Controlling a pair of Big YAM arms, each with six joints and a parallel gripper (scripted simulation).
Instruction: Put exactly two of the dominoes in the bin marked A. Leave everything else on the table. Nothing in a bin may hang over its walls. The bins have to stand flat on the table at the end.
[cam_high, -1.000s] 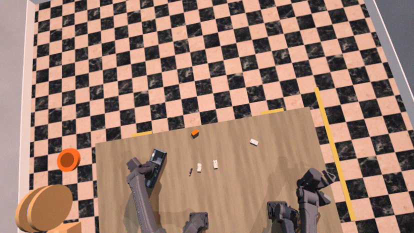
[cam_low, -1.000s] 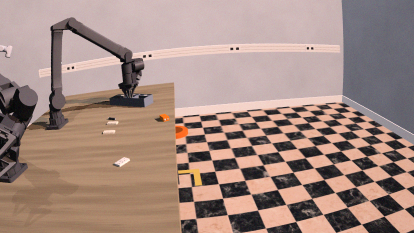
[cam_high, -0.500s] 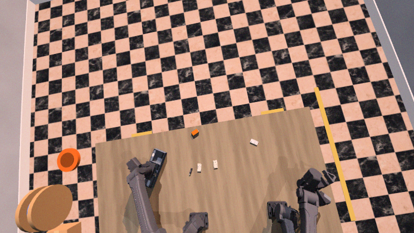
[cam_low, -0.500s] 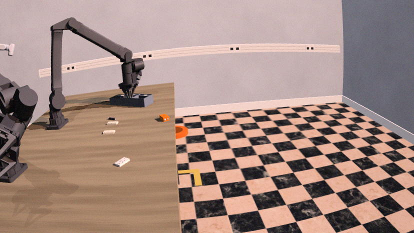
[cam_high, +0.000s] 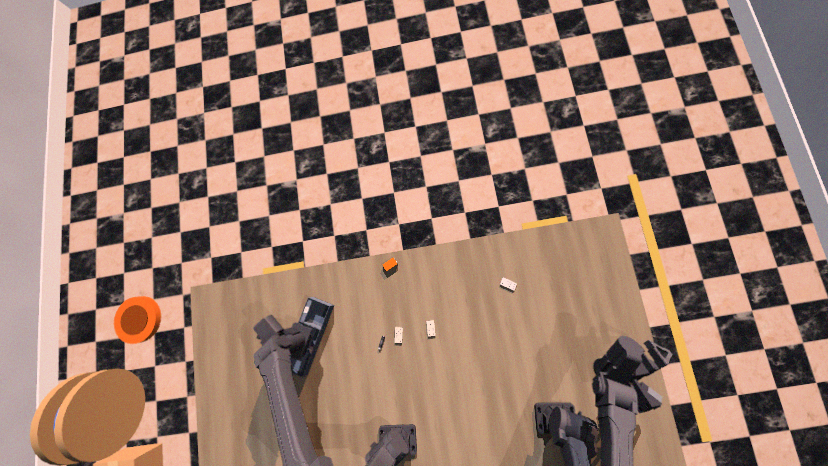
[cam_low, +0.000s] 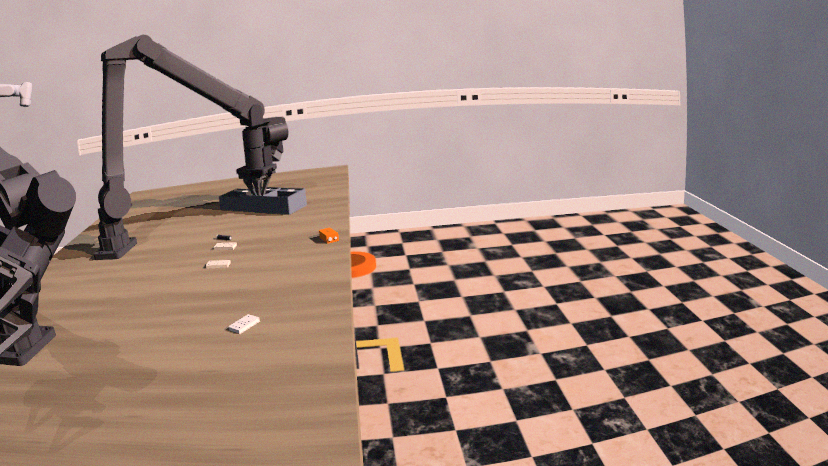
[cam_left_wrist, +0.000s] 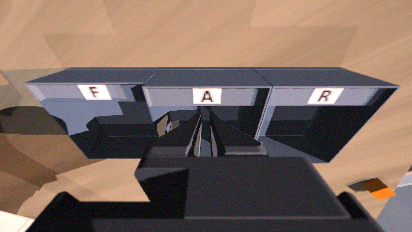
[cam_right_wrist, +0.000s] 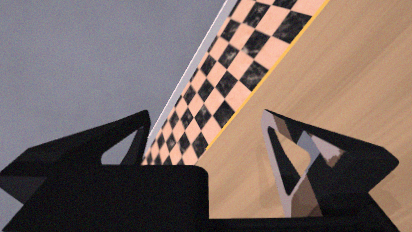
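Right now my left hand is right at the bin row.
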